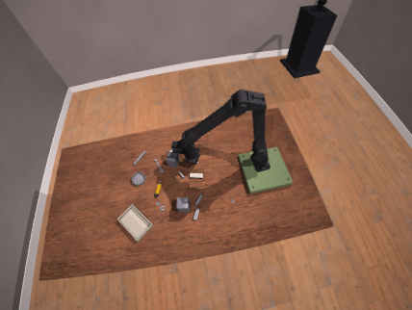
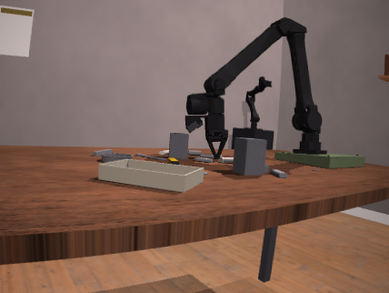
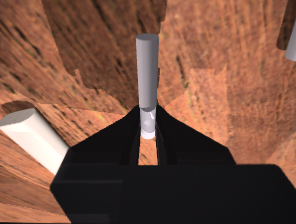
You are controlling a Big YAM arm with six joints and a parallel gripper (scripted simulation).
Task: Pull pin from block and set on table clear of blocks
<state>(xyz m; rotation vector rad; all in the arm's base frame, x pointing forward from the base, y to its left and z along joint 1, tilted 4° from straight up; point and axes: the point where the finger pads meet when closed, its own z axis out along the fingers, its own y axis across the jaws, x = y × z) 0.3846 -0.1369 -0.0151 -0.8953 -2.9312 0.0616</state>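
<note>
My gripper is now 2 cm short of the light grey pin and 1 cm to the left of it. The rest, counted from my hand: white cylinder: 9 cm to the left, 2 cm ahead; then grey block: 27 cm to the left, 12 cm ahead, 4 cm above; then yellow-handled tool: 26 cm ahead, 11 cm to the left.
</note>
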